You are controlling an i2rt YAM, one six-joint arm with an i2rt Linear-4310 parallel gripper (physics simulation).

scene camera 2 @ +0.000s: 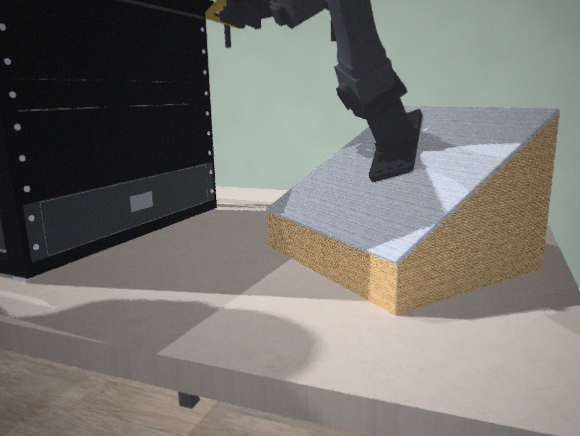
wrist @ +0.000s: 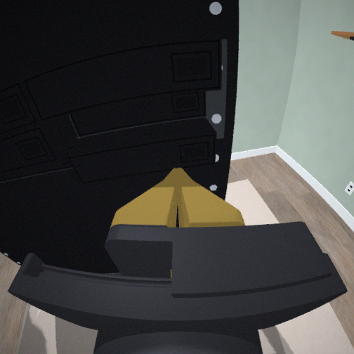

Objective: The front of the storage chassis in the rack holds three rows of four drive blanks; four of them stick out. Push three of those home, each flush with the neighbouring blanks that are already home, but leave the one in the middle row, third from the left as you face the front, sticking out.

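Frame: origin at the arm's base, x ahead, y left, z up, level; centimetres.
Where they show: gripper, between the fingertips: (scene camera 2: 206,15); arm's base, origin of its link: (scene camera 2: 398,145).
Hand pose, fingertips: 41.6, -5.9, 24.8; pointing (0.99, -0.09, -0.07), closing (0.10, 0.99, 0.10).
Observation:
Things, the pixels of their centre, and the offset from my fingertips, as dx, dy, dz. Level surfaces: height alone.
- black rack, middle of its body: (scene camera 2: 74,86) +18.2, +19.1, -13.6
- table, height of its surface: dz -42.8
- grey panel, middle of its body: (scene camera 2: 139,201) +4.7, +18.9, -35.3
My gripper (scene camera 2: 208,15) (wrist: 177,174) is shut and empty, its yellow fingertips together. In scene camera 2 they are at the rack's right front edge. In the wrist view they are just below the lower blank at the right end; contact cannot be told. This lower right blank (wrist: 135,162) sticks out, its upper face showing. The upper right blank (wrist: 120,82) also appears to stand forward. The middle right blank (wrist: 142,116) sits deeper between them. Further left, parts of two more blanks, one higher (wrist: 12,109) and one lower (wrist: 31,149), show; their depth is unclear.
The black rack (scene camera 2: 110,145) (wrist: 130,20) stands on the table (scene camera 2: 350,340), with a grey panel (scene camera 2: 90,212) low in its front. A wedge block (scene camera 2: 475,225) with a grey sloping top stands to its right, behind which the dark arm comes down. A wall (wrist: 265,75) is at the right.

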